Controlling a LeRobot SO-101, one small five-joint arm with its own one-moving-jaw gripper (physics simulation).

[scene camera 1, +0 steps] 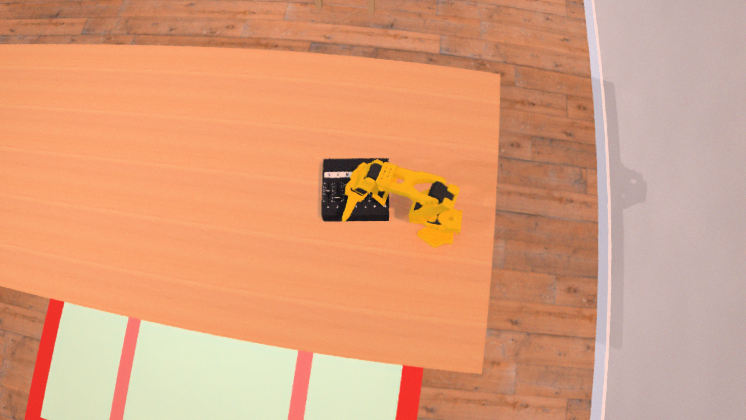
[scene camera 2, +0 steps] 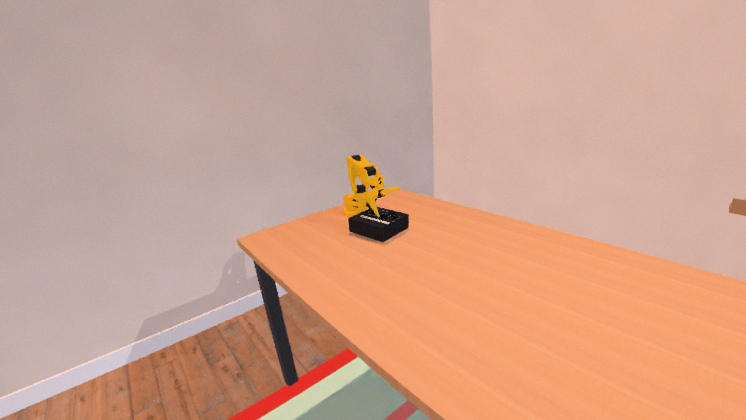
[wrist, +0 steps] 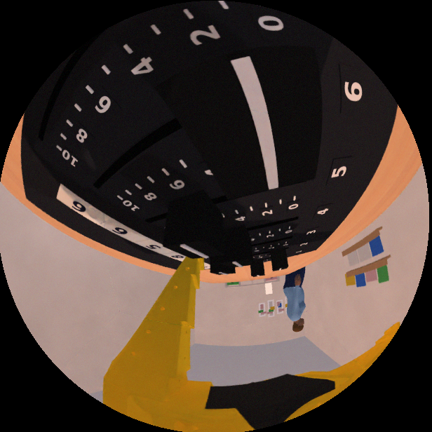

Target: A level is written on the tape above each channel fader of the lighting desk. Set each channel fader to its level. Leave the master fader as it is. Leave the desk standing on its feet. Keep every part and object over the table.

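Places are measured from the arm's base along level axes (x right, y ahead, z up), in millimetres.
Pixels of known places: hand, its tool point: (scene camera 1: 351, 183) (scene camera 2: 379, 215); arm's base, origin of its link: (scene camera 1: 428, 224).
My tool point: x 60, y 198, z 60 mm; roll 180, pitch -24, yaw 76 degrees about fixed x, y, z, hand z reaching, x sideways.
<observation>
Ahead of a thing's pixels: the offset from my tool point to its top centre. Level surfaces: height alone.
The black lighting desk @(dx -4, dy -10, dz +9 mm) (scene camera 1: 328, 212) (scene camera 2: 365, 228) (wrist: 367, 130) stands on the table under the arm. Its white tape @(dx +17, dy +57, dz -4 mm) (scene camera 1: 332, 174) (wrist: 135, 239) carries digits; the near ones look like 6, 6, 5 and 8. In the wrist view a large fader cap (wrist: 295, 120) with a white line stands by the channel 6 label. Another cap (wrist: 192, 215) is behind it; more caps (wrist: 257, 268) (wrist: 280, 261) stand farther off. Exact settings cannot be read. My gripper (scene camera 1: 350, 199) (scene camera 2: 388, 201) is wide open and empty. Its notched jaw (wrist: 165, 320) points down over the desk; contact with a fader cannot be told.
The wooden table @(dz -60 mm) (scene camera 1: 208, 208) (scene camera 2: 522, 292) extends beyond the desk. The arm base (scene camera 1: 435, 224) stands beside the desk toward the table's short edge. The wrist view also shows a person (wrist: 295, 300) and wall shelves (wrist: 362, 250) in the background.
</observation>
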